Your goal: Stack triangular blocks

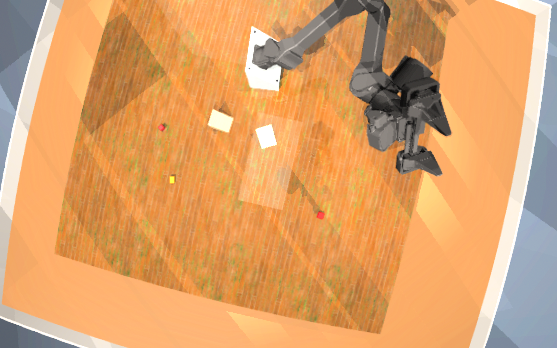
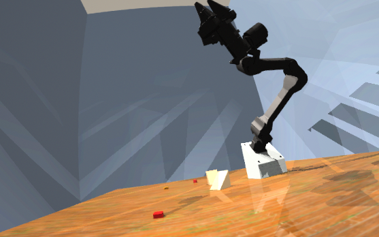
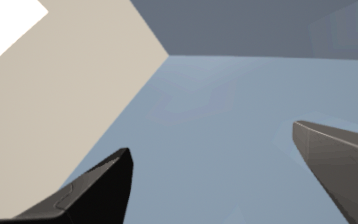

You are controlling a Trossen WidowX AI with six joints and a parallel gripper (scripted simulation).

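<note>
Now: gripper tip 55 cm above the wooden triangular block, 32 cm to the left of it and 7 cm past it. From my gripper tip the other things lie so: yellow cube 63 cm to the right, 57 cm below, 14 cm ahead.
</note>
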